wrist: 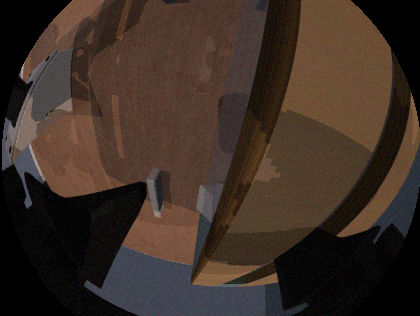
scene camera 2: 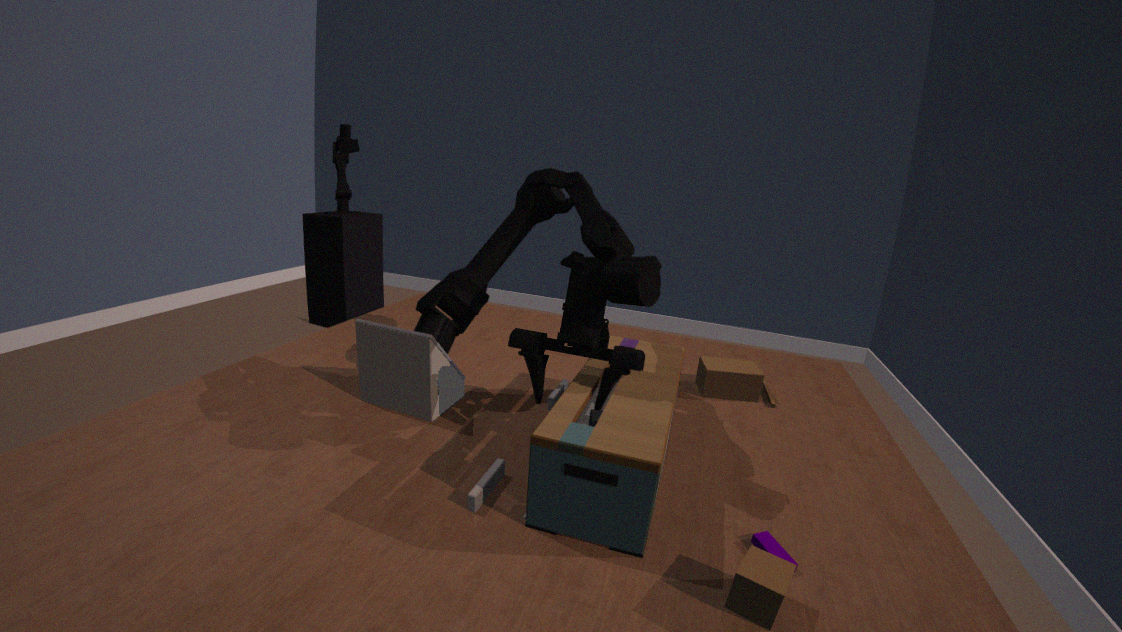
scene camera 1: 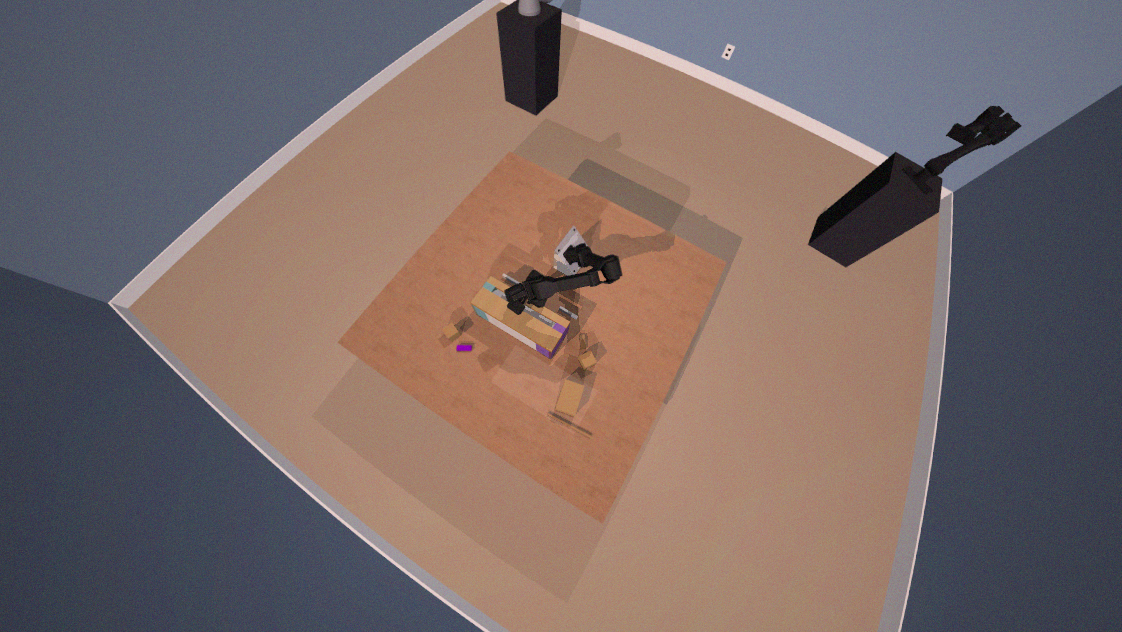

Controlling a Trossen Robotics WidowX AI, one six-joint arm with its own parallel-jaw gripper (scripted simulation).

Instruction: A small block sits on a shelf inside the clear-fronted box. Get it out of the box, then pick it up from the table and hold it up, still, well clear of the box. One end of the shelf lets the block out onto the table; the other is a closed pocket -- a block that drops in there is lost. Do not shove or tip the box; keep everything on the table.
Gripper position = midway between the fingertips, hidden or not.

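Observation:
A flat tan box [scene camera 2: 722, 378] is visible to me; in the wrist view the flat tan box is out of frame. I also see a box [scene camera 2: 599, 483], the same one being at [wrist: 310, 134] and [scene camera 1: 542, 329]. My gripper [scene camera 2: 566, 409] is visible too, likewise at [wrist: 207, 201].

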